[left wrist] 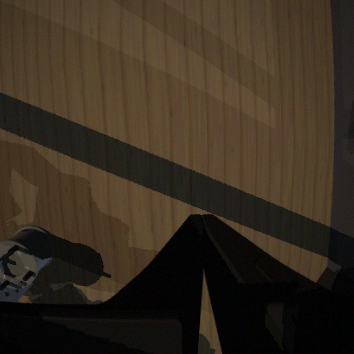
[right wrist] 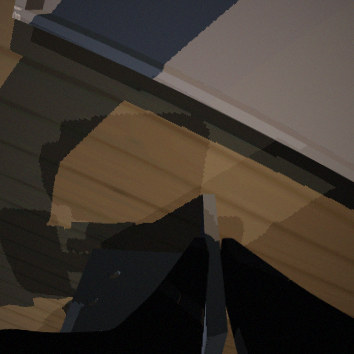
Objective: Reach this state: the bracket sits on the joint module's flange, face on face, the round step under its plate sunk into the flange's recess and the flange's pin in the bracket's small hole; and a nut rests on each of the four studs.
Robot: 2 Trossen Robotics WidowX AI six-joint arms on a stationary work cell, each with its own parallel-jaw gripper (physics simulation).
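Places are measured from the left arm's base along level axes (x down, y right, z back), in millimetres.
Where they show: left gripper, fingertip midpoint: [left wrist: 200, 225]; right gripper, fingertip midpoint: [right wrist: 211, 248].
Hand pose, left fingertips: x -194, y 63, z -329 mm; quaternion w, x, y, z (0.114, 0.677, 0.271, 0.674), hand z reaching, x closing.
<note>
After its pixels a point has its place.
In the left wrist view my left gripper [left wrist: 200, 225] @(z -329, x -194, y 63 mm) is shut and empty above the wooden table. The joint module [left wrist: 21, 267] @(z -432, x 9, y -136 mm), a dark cylinder with a pale grey flange face, lies at the lower left edge, well to the left of the fingers. In the right wrist view my right gripper [right wrist: 211, 248] @(z -505, x 25, y -200 mm) is shut on the bracket [right wrist: 211, 225] @(z -504, x 40, y -198 mm). The bracket's thin grey upright wall stands between the two black fingers, and its dark plate [right wrist: 119, 281] @(z -443, x 40, y -184 mm) with small holes spreads to the lower left. No nuts or studs show clearly.
A dark band [left wrist: 168, 175] crosses the table in the left wrist view. In the right wrist view the table's far edge rail [right wrist: 197, 105] runs diagonally, with a grey wall [right wrist: 281, 70] @(z -555, x 59, y -239 mm) beyond it. Heavy shadows cover the left side.
</note>
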